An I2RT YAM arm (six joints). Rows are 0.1 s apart.
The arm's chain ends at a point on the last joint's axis. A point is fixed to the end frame.
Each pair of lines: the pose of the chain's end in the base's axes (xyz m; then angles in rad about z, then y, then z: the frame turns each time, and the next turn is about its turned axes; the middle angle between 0 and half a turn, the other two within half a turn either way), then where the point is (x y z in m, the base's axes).
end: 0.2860, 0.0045, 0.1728, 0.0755, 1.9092, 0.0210
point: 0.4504 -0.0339 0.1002
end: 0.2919, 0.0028, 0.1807, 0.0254, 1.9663, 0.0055
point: 0.4501 -0.0441 0.0997
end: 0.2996, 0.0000, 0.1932, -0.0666, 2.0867, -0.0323
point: 0.4429 -0.0611 0.0956
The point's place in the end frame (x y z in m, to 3 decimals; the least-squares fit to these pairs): 0.014 -0.051 0.176
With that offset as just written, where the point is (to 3 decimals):
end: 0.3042, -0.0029, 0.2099, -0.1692, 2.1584, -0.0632
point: 0.434 -0.078 0.103
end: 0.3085, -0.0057, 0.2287, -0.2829, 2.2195, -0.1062
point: 0.424 -0.094 0.116
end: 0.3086, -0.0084, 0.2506, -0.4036, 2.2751, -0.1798
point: 0.408 -0.108 0.133
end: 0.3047, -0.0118, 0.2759, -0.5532, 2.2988, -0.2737
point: 0.389 -0.126 0.159
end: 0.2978, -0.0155, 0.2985, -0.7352, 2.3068, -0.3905
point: 0.363 -0.145 0.185
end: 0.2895, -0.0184, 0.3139, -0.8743, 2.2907, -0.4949
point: 0.340 -0.159 0.207
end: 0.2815, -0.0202, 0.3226, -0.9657, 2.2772, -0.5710
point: 0.322 -0.167 0.220
